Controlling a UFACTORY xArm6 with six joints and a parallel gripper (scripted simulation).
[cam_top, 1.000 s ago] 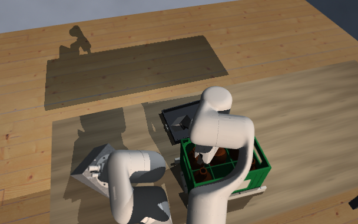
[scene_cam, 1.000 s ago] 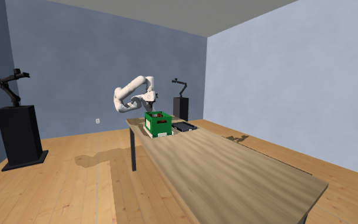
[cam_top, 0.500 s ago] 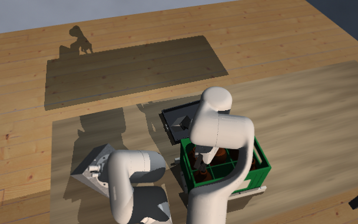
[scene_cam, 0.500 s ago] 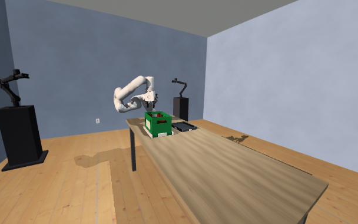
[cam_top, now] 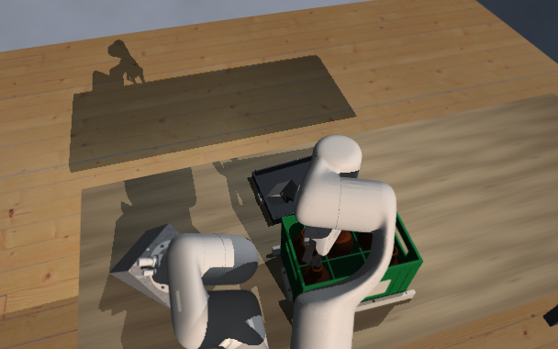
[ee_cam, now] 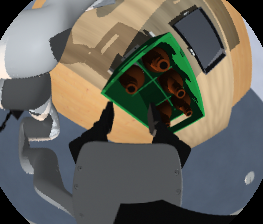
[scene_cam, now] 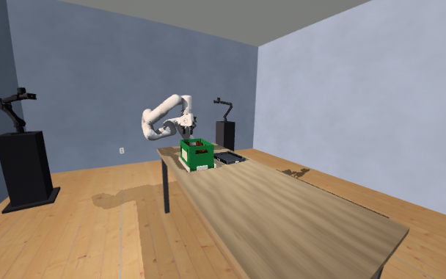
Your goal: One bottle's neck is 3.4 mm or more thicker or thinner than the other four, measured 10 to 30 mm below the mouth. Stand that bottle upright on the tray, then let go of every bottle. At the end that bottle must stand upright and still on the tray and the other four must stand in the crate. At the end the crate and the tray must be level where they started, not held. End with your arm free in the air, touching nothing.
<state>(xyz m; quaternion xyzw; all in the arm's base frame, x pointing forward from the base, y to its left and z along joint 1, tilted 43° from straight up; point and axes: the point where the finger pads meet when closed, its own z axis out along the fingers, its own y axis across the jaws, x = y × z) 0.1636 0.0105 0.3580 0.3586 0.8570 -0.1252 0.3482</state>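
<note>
The green crate lies 160 mm below my hand, 90 mm ahead of it and 30 mm to the left of it. From my hand the other things lie so: dark tray 320 mm to the left, 230 mm below, 120 mm ahead.
</note>
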